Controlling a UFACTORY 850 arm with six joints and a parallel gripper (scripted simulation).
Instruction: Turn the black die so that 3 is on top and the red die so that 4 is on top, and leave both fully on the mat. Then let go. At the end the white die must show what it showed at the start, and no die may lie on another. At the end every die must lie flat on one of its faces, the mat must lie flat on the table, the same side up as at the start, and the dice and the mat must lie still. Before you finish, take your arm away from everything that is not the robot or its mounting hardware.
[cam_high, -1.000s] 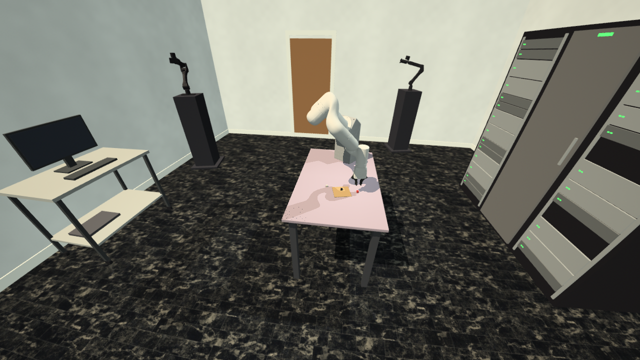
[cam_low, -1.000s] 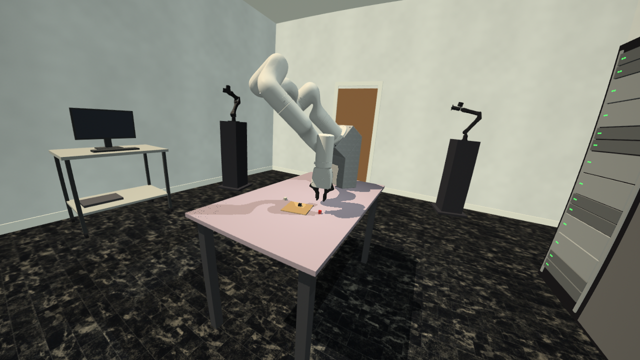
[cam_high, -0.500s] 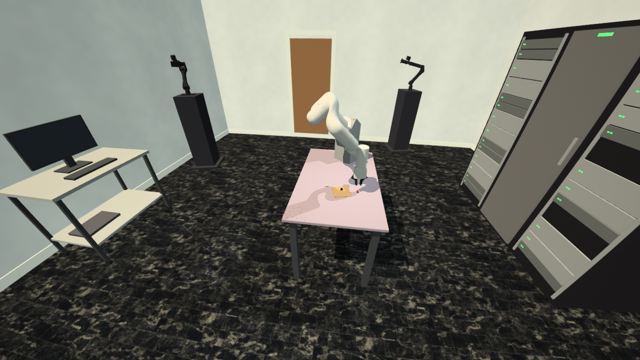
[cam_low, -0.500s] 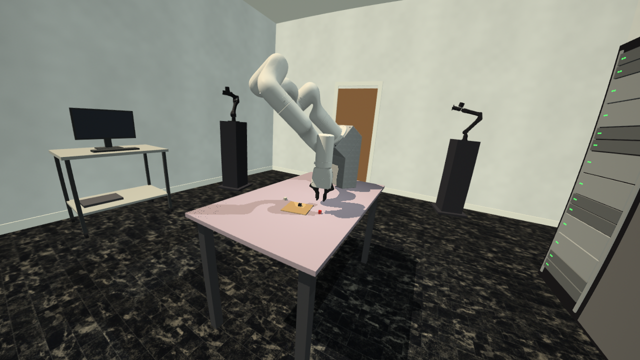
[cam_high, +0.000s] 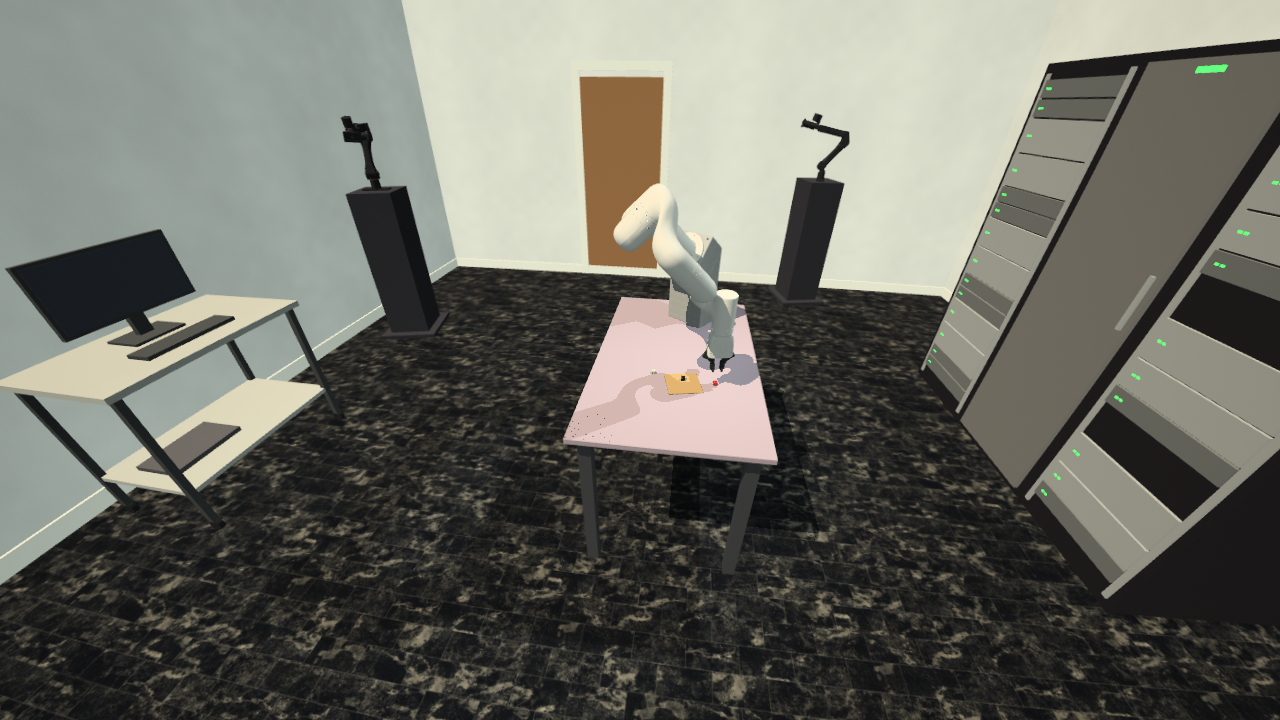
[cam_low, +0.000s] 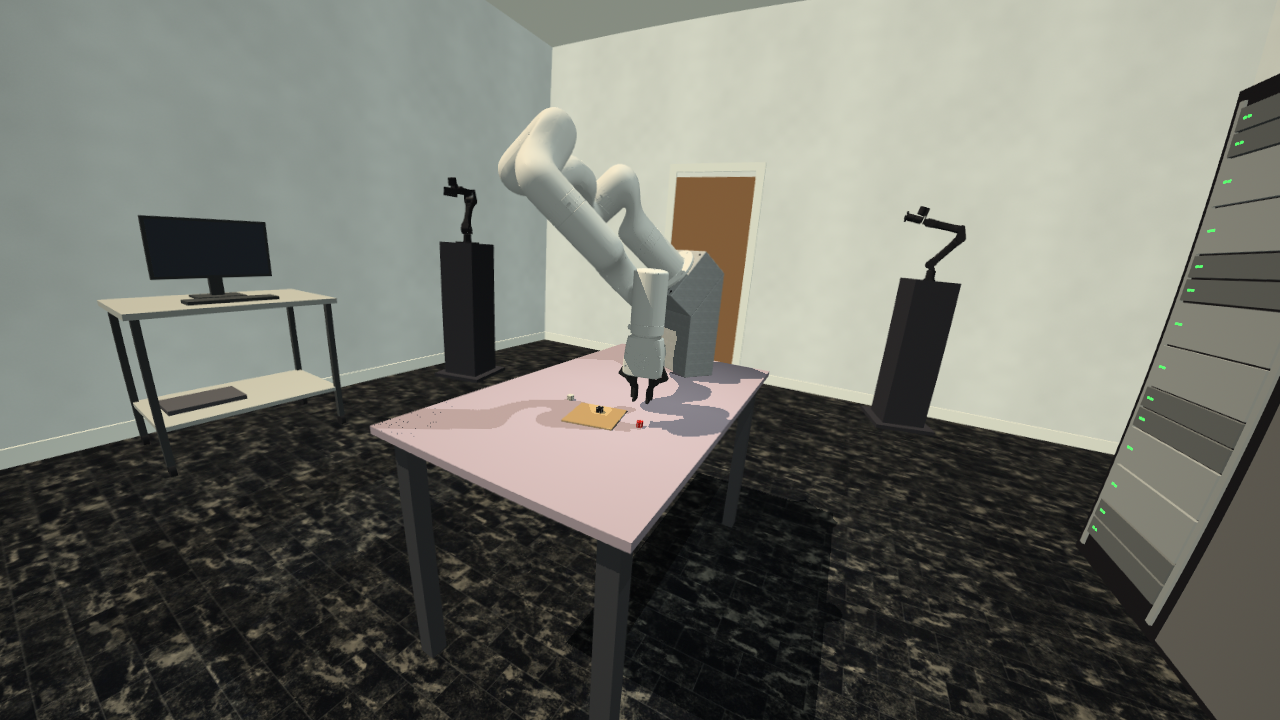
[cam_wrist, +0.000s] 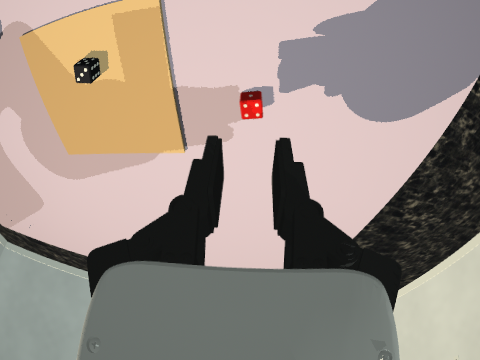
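Right now my hand is 80 mm above the red die. The rest, counted from my hand: mat: 130 mm to the right, 90 mm below, 20 mm behind; then white die: 240 mm to the right, 100 mm behind, 80 mm below; then black die: 130 mm to the right, 80 mm below, 40 mm behind.
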